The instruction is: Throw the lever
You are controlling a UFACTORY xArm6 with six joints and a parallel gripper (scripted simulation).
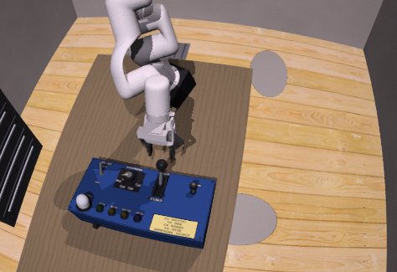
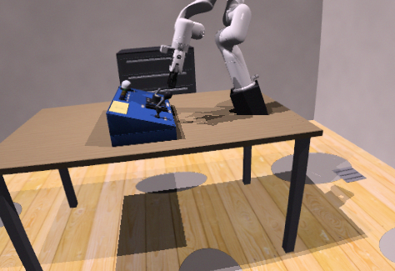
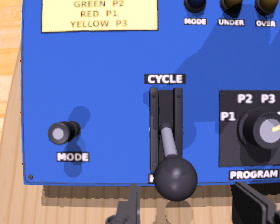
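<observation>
The lever is 50 mm ahead of my hand, 10 mm to the right of it and 80 mm below it. Also, from my hand: mode knob (100 mm ahead, 100 mm to the left, 90 mm below); then blue console (90 mm ahead, 80 mm to the right, 120 mm below); then program dial (50 mm ahead, 150 mm to the right, 100 mm below).
</observation>
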